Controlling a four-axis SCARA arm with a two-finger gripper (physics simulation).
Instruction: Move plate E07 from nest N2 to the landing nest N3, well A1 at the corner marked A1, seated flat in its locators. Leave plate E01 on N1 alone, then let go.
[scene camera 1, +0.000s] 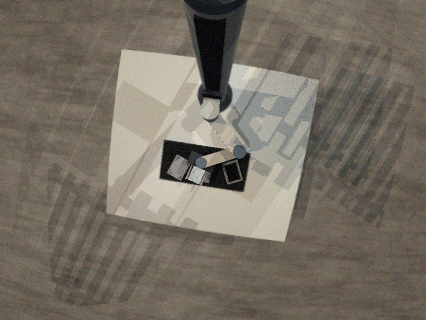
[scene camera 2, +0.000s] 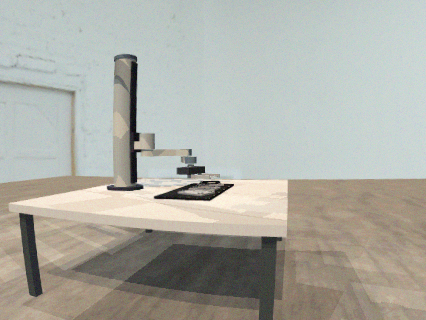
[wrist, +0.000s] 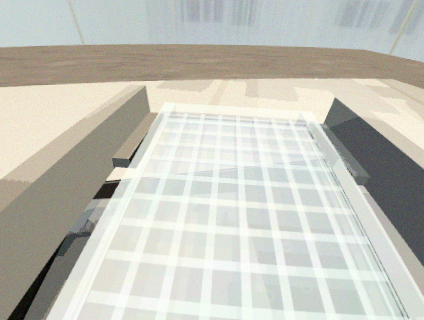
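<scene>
My gripper (scene camera 1: 197, 171) (scene camera 2: 199, 175) (wrist: 237, 107) is shut on plate E07 (scene camera 1: 195, 175) (scene camera 2: 210, 176) (wrist: 227, 210), a clear gridded plate with a pale rim. A finger stands along each long side. In scene camera 2 the plate hangs level above the board, apart from the nests. Nest N2 (scene camera 1: 207, 177) shows partly beneath it in scene camera 1. Plate E01 (scene camera 1: 178, 167) sits on N1 at the left of the board. The landing nest N3 (scene camera 1: 241, 171) is a grey outlined frame at the right, with no plate on it. Well A1 and the corner marks cannot be read.
The black perforated board (scene camera 1: 169, 147) (scene camera 2: 168, 195) lies on the pale table (scene camera 1: 135, 95) (scene camera 2: 85, 207). The arm's column (scene camera 1: 212, 50) (scene camera 2: 123, 120) stands behind the board. The forearm (scene camera 1: 220, 157) (scene camera 2: 167, 152) reaches over the board between N2 and N3.
</scene>
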